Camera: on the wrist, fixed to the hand. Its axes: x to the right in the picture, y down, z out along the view.
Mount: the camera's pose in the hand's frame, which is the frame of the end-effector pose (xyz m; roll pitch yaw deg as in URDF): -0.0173 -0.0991 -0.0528 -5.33 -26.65 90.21
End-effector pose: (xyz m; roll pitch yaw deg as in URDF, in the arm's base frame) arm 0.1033 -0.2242 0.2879 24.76 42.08 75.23
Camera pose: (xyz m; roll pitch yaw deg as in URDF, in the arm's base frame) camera 0.1504 -0.3119 0.2331 50.05 -35.61 125.34
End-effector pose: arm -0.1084 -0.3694 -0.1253 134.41 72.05 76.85
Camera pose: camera -0.2212 -0.3816 -0.1193 101.81 -5.92 4.87
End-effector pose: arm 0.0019 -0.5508 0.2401 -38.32 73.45 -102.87
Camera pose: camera -0.1090 -0.5401 0.2624 68.54 3.12 -1.62
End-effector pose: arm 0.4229 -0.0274 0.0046 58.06 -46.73 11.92
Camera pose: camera 0.4927 -0.0205 -0.0848 -90.29 -42.85 -175.30
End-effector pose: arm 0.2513 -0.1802 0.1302 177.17 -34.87 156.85
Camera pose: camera 0.2496 -0.2899 0.1596 -147.99 19.46 80.86
